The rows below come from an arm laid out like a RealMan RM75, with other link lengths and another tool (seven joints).
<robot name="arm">
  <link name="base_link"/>
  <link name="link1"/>
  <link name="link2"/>
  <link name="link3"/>
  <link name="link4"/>
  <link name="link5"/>
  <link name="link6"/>
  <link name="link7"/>
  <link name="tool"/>
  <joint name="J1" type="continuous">
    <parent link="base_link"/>
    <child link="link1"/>
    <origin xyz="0 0 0.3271" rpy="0 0 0"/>
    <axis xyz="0 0 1"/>
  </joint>
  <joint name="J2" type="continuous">
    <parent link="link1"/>
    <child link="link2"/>
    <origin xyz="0 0 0" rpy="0 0 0"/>
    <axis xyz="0 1 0"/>
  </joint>
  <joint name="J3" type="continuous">
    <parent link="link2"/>
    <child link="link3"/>
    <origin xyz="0 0 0.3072" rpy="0 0 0"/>
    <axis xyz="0 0 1"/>
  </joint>
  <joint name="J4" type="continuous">
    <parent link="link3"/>
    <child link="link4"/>
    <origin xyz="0 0 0" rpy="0 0 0"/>
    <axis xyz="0 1 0"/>
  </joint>
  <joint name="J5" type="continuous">
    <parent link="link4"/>
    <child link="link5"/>
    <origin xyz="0 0 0.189" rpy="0 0 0"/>
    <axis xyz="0 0 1"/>
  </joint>
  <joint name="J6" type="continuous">
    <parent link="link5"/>
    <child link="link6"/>
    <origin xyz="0 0 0" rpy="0 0 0"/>
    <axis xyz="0 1 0"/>
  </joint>
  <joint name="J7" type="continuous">
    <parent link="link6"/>
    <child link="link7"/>
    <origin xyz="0 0 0.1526" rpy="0 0 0"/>
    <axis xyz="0 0 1"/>
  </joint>
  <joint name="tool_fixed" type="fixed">
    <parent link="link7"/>
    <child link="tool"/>
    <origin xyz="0.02 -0.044 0.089" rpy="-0.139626 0 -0.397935"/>
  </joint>
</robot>
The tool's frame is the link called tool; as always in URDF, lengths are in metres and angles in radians. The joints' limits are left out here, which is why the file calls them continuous.
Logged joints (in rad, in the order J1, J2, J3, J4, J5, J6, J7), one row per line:
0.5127 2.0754 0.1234 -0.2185 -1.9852 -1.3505 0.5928
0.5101 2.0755 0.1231 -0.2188 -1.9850 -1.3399 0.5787
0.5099 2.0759 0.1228 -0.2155 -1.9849 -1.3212 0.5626
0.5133 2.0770 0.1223 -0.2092 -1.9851 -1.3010 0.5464
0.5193 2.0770 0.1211 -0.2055 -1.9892 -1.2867 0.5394
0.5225 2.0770 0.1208 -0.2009 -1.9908 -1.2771 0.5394
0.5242 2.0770 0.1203 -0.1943 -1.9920 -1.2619 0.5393
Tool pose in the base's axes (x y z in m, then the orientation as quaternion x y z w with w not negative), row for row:
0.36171 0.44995 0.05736 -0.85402 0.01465 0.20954 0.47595
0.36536 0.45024 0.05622 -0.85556 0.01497 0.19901 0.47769
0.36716 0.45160 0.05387 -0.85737 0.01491 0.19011 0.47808
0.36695 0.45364 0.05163 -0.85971 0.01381 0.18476 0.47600
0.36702 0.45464 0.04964 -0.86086 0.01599 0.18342 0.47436
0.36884 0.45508 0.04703 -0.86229 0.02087 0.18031 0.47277
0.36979 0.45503 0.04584 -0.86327 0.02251 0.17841 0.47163
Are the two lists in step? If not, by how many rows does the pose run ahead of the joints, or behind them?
The pose runs 1 row ahead of the joints: the pose in row i belongs to the joints in row i + 1.
